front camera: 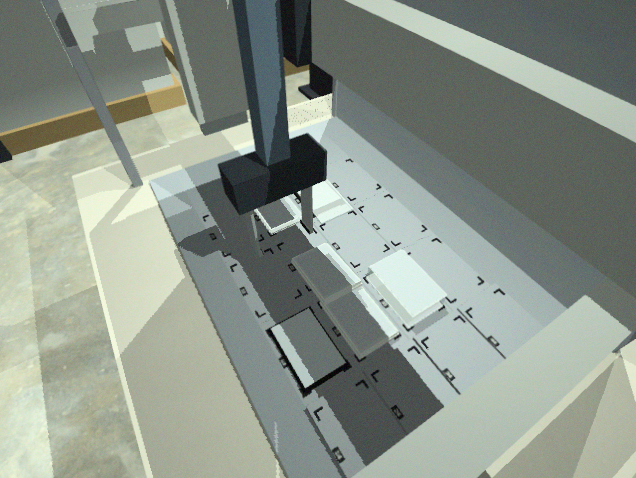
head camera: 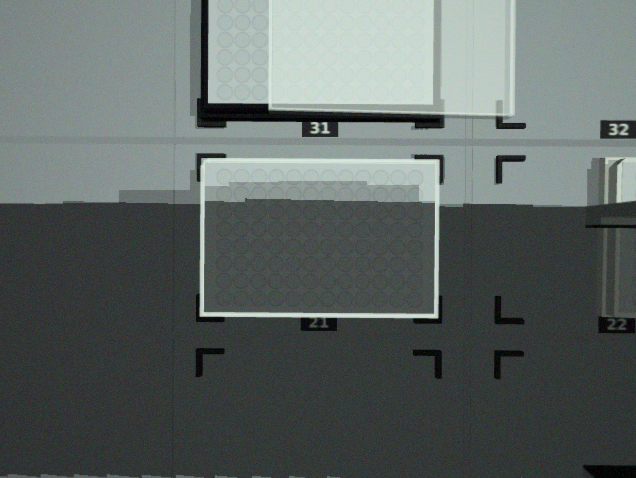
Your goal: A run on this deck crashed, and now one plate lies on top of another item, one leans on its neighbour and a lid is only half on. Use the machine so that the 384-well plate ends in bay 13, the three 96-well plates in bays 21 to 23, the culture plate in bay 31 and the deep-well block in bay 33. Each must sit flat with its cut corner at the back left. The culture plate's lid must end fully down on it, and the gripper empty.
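Note:
My gripper is open and empty, raised above the deck near bay 22. A 96-well plate sits flat in bay 21. A second 96-well plate lies right of bay 22's left marks, its far end against the plate in bay 23; it looks tilted. The culture plate is in bay 31, its clear lid shifted right and slightly askew. The black-edged 384-well plate lies in bay 13. The deep-well block stands in bay 33. Some cut corners are unclear.
Black corner marks outline the bays. The bay 32 label and bay 22 label show at the head view's right edge. A grey wall runs behind the deck. A pale column stands at the far end.

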